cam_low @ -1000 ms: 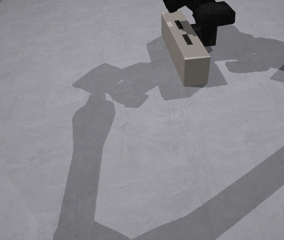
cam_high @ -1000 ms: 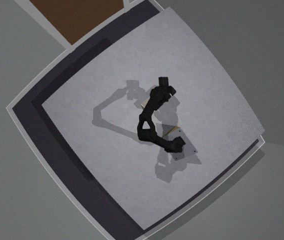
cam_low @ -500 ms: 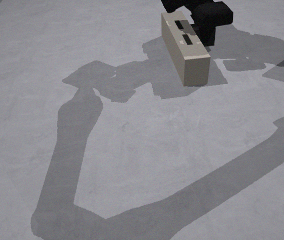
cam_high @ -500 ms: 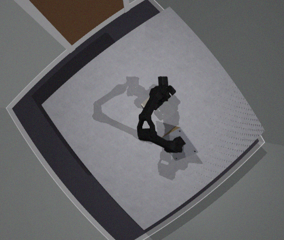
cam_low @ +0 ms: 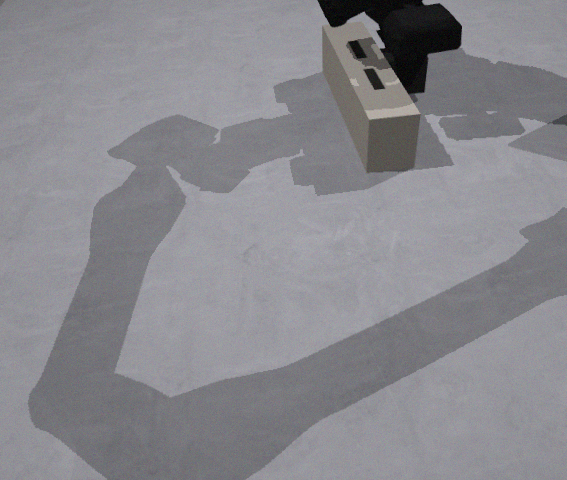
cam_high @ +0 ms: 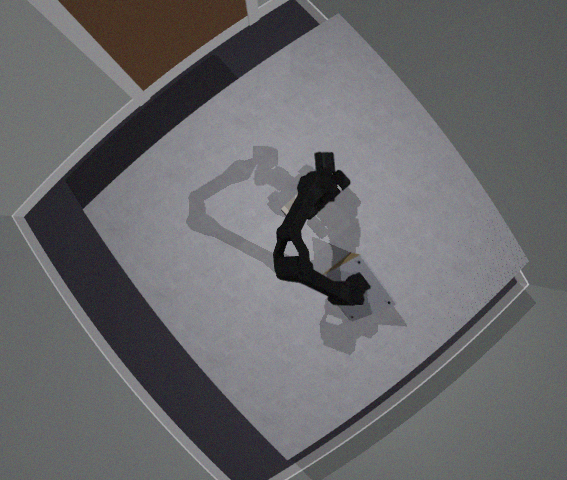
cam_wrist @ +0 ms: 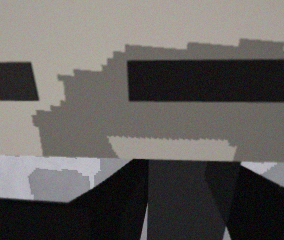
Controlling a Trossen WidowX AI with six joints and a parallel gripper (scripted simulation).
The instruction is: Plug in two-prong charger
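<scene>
My gripper tip is 20 mm short of the two-prong charger and 10 mm below it.
</scene>
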